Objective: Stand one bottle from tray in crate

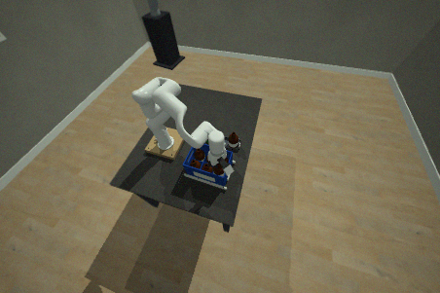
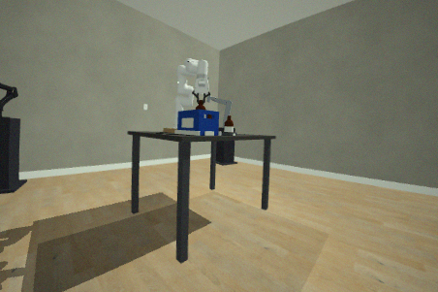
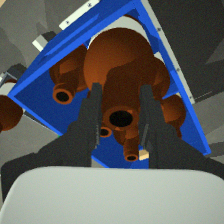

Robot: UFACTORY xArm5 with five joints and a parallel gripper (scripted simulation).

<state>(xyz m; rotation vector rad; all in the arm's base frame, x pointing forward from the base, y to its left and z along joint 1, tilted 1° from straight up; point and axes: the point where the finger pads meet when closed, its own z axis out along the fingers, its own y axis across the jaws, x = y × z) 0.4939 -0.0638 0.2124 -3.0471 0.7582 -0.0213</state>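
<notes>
My gripper is now 16 cm above the blue crate, 9 cm past it and 3 cm to the right of it. The rest, counted from my hand: tray (26 cm to the left, 23 cm below, 11 cm behind).
</notes>
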